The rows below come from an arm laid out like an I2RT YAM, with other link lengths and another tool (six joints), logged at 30 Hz.
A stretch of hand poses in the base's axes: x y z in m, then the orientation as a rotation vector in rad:
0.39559 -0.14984 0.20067 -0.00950 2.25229 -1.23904
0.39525 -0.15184 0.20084 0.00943 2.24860 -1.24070
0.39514 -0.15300 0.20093 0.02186 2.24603 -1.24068
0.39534 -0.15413 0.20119 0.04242 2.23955 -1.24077
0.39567 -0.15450 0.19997 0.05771 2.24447 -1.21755
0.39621 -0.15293 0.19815 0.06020 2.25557 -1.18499
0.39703 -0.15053 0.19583 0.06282 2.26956 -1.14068
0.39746 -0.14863 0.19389 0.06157 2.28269 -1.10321
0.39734 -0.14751 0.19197 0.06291 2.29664 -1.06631
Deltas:
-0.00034 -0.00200 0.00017 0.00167 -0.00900 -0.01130
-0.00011 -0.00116 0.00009 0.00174 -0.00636 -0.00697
0.00020 -0.00113 0.00026 0.00203 -0.01221 -0.01093
0.00033 -0.00037 -0.00122 0.01949 -0.00904 -0.00207
0.00054 0.00157 -0.00182 0.02480 -0.00274 0.00773
0.00082 0.00240 -0.00232 0.03331 -0.00390 0.01111
0.00043 0.00190 -0.00194 0.02793 -0.00068 0.01106
-0.00012 0.00112 -0.00192 0.02849 -0.00013 0.00873

